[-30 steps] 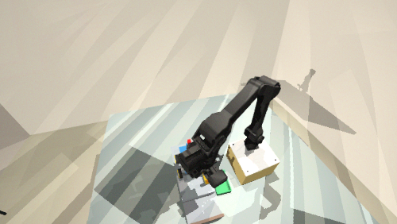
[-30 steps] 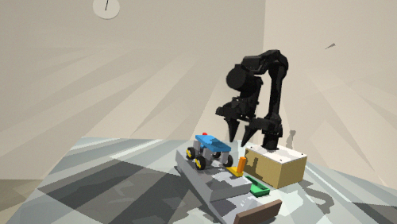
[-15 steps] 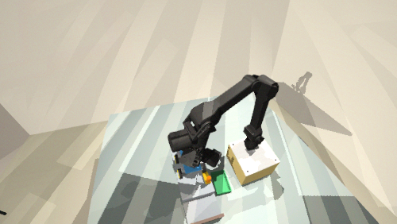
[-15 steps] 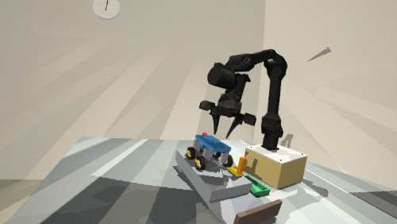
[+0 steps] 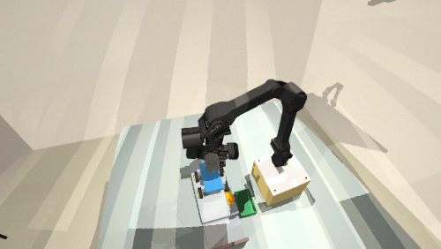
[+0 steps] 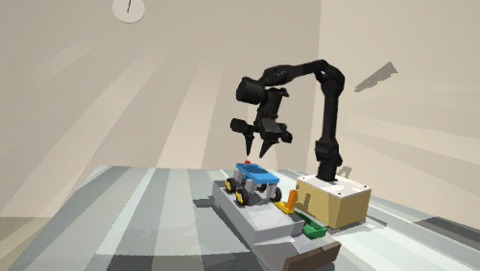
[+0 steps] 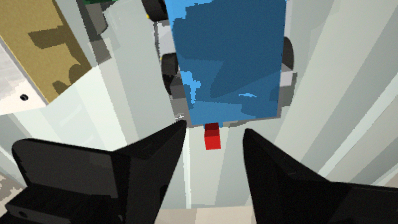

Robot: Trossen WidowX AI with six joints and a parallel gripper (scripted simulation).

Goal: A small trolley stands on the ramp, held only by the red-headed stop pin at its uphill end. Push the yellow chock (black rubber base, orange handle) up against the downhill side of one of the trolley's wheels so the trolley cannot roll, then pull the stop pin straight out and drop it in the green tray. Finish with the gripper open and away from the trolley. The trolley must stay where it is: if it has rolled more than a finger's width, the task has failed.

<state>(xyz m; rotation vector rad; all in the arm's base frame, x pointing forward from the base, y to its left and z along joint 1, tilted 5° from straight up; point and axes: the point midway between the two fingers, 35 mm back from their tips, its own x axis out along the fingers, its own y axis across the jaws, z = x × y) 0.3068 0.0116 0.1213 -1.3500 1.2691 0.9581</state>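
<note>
Now: the red-headed stop pin 5 cm to the right of my gripper tip and 6 cm below it. Round my gripper tip: blue-topped trolley: 1 cm ahead, 4 cm to the left, 8 cm below; then yellow chock: 6 cm behind, 12 cm to the left, 10 cm below; then grey ramp: 1 cm ahead, 5 cm to the left, 14 cm below.
</note>
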